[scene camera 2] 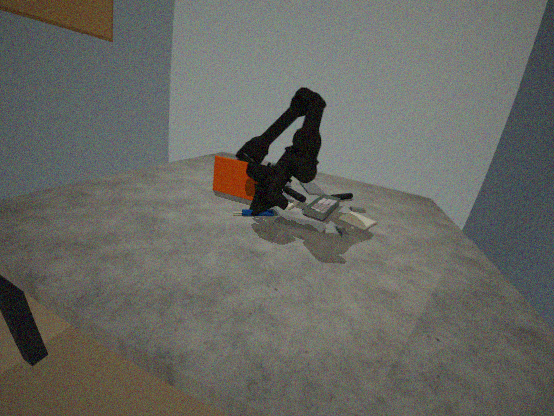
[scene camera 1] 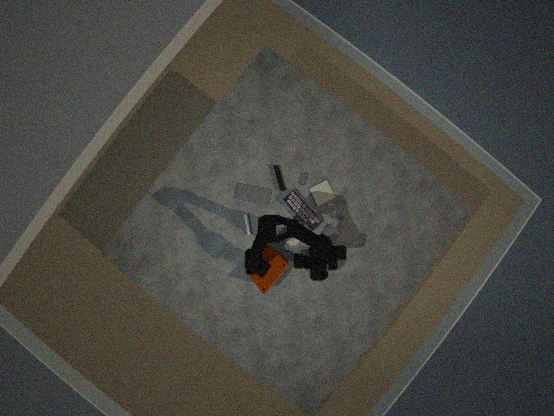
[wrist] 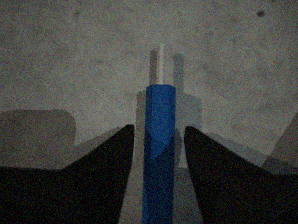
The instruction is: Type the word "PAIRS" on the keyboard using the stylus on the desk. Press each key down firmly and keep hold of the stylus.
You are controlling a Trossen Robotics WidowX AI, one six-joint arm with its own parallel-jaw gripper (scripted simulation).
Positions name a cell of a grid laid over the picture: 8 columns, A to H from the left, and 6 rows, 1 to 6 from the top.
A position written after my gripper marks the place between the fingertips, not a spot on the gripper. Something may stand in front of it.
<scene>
In view: my gripper (scene camera 2: D4).
My gripper shows as well in the wrist view (wrist: E4).
</scene>
